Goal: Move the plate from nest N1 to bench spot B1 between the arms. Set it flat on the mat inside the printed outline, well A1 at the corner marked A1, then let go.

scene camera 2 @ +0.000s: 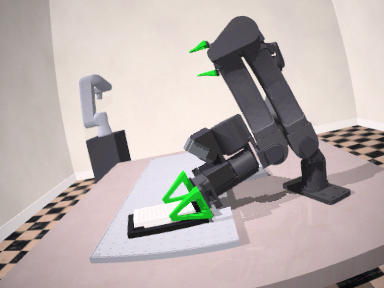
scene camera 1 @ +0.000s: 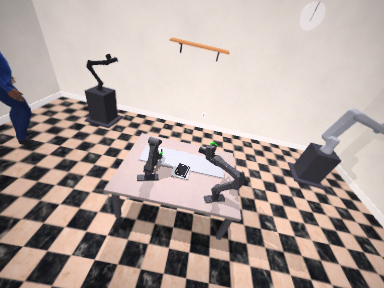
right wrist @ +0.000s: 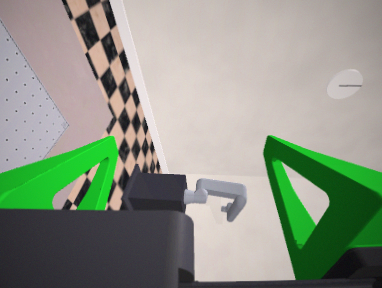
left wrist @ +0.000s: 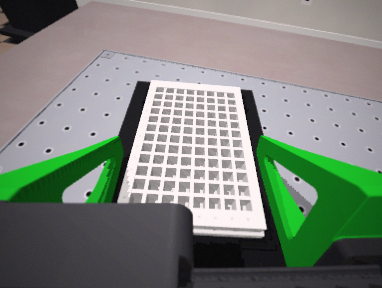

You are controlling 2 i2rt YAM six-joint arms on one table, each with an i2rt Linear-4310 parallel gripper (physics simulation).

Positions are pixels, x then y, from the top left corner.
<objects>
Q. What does my right gripper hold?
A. Nothing.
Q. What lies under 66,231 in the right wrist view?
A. My right gripper.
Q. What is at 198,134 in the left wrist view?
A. A white well plate.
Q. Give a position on a white well plate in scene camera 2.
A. At 157,215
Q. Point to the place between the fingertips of my left gripper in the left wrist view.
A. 190,143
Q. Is my right gripper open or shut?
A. Open.
</objects>
